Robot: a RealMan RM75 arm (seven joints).
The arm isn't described. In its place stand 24 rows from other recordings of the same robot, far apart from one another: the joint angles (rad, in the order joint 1, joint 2, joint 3, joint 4, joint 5, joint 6, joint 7), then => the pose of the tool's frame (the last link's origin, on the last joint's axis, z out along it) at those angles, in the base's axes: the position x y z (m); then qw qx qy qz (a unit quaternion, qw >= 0).
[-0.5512 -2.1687 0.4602 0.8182 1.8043 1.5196 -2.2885] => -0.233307 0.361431 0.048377 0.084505 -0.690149 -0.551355 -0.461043
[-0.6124 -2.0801 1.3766 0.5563 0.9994 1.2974 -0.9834] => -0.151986 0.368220 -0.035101 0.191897 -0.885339 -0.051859 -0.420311
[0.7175 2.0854 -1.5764 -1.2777 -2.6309 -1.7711 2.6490] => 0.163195 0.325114 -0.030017 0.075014 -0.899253 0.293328 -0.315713
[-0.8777 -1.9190 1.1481 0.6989 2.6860 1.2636 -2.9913] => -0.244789 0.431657 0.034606 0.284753 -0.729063 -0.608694 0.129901
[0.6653 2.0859 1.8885 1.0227 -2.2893 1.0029 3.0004] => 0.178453 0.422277 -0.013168 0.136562 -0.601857 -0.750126 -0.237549
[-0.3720 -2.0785 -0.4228 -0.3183 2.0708 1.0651 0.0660] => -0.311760 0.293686 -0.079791 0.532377 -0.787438 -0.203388 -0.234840
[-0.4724 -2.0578 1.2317 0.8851 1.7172 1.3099 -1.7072] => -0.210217 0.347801 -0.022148 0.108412 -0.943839 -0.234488 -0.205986
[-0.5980 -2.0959 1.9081 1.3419 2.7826 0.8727 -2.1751] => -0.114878 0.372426 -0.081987 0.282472 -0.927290 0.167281 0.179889
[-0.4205 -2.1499 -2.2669 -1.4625 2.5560 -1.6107 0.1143] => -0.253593 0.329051 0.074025 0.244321 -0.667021 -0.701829 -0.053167
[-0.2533 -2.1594 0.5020 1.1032 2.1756 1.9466 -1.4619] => -0.302342 0.230704 0.054444 0.121809 -0.939297 -0.249660 -0.201380
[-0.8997 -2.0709 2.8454 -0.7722 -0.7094 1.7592 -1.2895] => -0.217222 0.391431 0.085213 0.272518 -0.873036 -0.165184 -0.369129
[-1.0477 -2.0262 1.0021 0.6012 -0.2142 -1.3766 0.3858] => -0.205671 0.423845 -0.005432 0.214591 -0.804359 -0.500986 0.236580
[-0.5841 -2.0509 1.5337 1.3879 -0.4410 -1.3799 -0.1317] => -0.177121 0.371462 -0.002322 0.308477 -0.776484 -0.540356 0.099652
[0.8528 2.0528 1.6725 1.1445 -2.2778 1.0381 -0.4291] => 0.063182 0.426331 -0.029393 0.223290 -0.922821 0.305680 0.071433
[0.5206 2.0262 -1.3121 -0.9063 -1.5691 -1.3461 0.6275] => 0.172878 0.353050 -0.015731 0.188552 -0.910510 -0.322212 0.177760
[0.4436 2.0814 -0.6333 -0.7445 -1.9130 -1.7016 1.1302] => 0.266068 0.308272 0.027705 0.175439 -0.939378 0.086272 0.281685
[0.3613 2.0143 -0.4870 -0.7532 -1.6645 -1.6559 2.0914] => 0.298252 0.310430 0.104575 0.149543 -0.716036 0.497675 0.466100
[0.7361 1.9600 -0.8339 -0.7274 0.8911 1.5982 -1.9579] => 0.227079 0.376625 0.028593 0.070176 -0.995795 -0.040976 0.042294
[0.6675 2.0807 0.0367 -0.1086 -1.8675 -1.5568 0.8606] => 0.232181 0.359091 -0.001601 0.325549 -0.762391 0.201630 0.521654
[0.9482 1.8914 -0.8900 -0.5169 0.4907 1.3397 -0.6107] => 0.242694 0.426176 0.032812 0.175815 -0.820113 0.532830 -0.112227
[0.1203 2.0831 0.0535 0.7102 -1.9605 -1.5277 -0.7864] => 0.230245 0.171514 -0.100434 0.596658 -0.750522 -0.001386 0.284102
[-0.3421 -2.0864 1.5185 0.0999 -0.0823 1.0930 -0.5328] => -0.381746 0.298981 0.001185 0.593538 -0.622147 -0.388833 -0.330841
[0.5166 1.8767 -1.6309 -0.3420 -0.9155 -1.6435 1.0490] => 0.241406 0.300746 -0.001313 0.050303 -0.914668 0.120151 0.382644
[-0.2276 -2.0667 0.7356 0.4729 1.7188 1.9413 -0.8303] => -0.294428 0.206619 0.004569 0.150104 -0.892767 -0.083143 -0.416560
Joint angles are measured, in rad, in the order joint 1, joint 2, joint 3, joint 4, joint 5, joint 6, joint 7. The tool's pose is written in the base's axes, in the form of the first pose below.
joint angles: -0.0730 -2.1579 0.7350 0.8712 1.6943 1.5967 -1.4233
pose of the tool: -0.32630 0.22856 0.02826 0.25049 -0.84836 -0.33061 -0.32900
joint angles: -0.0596 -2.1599 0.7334 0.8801 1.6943 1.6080 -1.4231
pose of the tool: -0.32718 0.22401 0.02921 0.25039 -0.84806 -0.33108 -0.32936
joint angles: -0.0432 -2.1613 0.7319 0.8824 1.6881 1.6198 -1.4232
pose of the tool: -0.32876 0.21825 0.02989 0.25074 -0.84525 -0.33462 -0.33273
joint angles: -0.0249 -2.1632 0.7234 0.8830 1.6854 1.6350 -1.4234
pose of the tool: -0.33128 0.21109 0.03088 0.25195 -0.84124 -0.34016 -0.33635
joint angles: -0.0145 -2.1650 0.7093 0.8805 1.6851 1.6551 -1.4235
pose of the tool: -0.33244 0.20560 0.03202 0.25132 -0.83781 -0.34334 -0.34211
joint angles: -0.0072 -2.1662 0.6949 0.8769 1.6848 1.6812 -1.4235
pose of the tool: -0.33241 0.20051 0.03318 0.24797 -0.83532 -0.34427 -0.34962
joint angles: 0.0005 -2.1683 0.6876 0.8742 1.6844 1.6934 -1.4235
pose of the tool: -0.33300 0.19663 0.03317 0.24706 -0.83278 -0.34701 -0.35359
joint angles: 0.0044 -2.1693 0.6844 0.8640 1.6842 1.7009 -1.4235
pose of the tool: -0.33355 0.19380 0.03166 0.24422 -0.83007 -0.35138 -0.35759
